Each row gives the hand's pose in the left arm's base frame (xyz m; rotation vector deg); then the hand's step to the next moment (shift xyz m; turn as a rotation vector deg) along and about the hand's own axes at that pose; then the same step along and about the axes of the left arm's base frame.
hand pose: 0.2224 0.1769 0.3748 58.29 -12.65 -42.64
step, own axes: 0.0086 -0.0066 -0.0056 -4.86 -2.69 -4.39
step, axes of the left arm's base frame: 0.0061 -0.0038 -0.0099 -2.65 5.38 -3.76
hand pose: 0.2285 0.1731 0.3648 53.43 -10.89 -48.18
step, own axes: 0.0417 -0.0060 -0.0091 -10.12 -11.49 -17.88
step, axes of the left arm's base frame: 0.0293 -0.0257 -0.0184 -4.54 14.89 -17.66
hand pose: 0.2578 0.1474 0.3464 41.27 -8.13 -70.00
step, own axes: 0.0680 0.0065 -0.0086 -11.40 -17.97 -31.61
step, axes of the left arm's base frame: 0.0340 -0.0559 -0.0214 -3.79 20.90 -31.64
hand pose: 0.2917 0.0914 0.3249 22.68 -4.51 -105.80
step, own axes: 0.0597 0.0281 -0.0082 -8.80 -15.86 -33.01
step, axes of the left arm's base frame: 0.0130 -0.0636 -0.0143 -2.09 18.01 -33.02
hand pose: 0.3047 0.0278 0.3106 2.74 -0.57 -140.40
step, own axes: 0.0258 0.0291 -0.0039 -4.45 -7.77 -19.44
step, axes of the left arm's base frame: -0.0012 -0.0388 -0.0042 -0.80 8.93 -19.44
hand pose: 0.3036 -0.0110 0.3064 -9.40 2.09 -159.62
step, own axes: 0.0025 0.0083 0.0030 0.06 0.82 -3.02
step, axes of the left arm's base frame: 0.0009 -0.0087 0.0029 -0.13 -0.78 -3.03
